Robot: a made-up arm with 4 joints.
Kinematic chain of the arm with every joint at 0, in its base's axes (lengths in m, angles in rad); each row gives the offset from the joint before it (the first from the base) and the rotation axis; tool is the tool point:
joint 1: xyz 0 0 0.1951 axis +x
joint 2: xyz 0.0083 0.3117 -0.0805 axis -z
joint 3: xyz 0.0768 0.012 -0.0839 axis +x
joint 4: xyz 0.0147 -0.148 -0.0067 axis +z
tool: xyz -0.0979 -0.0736 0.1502
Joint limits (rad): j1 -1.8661..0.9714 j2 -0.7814..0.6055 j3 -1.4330..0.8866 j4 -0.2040..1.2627
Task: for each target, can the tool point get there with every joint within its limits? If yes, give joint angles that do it. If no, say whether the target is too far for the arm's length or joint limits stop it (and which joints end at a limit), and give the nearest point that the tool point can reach.
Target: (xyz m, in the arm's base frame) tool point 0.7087 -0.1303 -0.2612
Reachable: no: too far | nearest point 0.2895 -0.0964 -0.1423 | short by 0.437 m
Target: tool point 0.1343 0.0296 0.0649
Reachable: yes | joints -1.5022 -0.4500 -0.1706 0.4489
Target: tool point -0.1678 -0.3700 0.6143
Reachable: no: joint limits stop it (at a limit: joint 1, joint 2, joint 3) | nearest point -0.0470 -0.2757 0.2542 | short by 0.391 m
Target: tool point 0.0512 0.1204 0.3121
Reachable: yes | joints 0.5268 -0.3204 -0.3141 0.0030
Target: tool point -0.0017 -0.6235 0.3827
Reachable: no: joint limits stop it (at a limit: joint 1, joint 3) | nearest point -0.0009 -0.2785 0.2531 | short by 0.369 m
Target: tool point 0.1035 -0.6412 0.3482
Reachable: no: joint limits stop it (at a limit: joint 1, joint 3) | nearest point 0.1027 -0.2834 0.2370 | short by 0.375 m
